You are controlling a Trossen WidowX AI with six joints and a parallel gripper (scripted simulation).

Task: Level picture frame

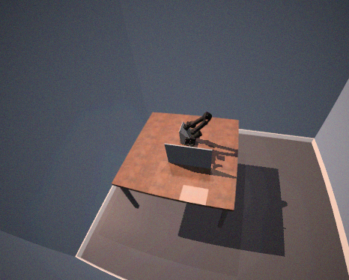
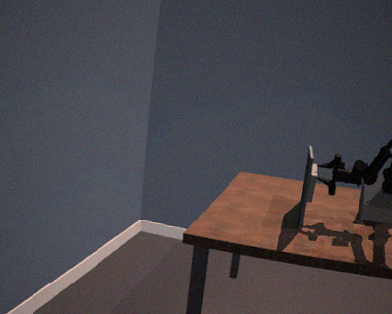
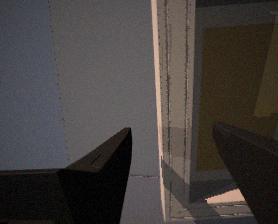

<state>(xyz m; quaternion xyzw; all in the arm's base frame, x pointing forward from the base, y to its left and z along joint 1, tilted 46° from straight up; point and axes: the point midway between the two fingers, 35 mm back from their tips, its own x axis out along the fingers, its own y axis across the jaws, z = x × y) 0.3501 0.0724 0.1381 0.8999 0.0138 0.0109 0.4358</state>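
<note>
Now: the picture frame 2 cm ahead of my gripper tip, 1 cm to the right of it and 5 cm below it. The rest, counted from my gripper tip: grey wall panel: 3 cm ahead, 1 cm to the right, 6 cm below.
</note>
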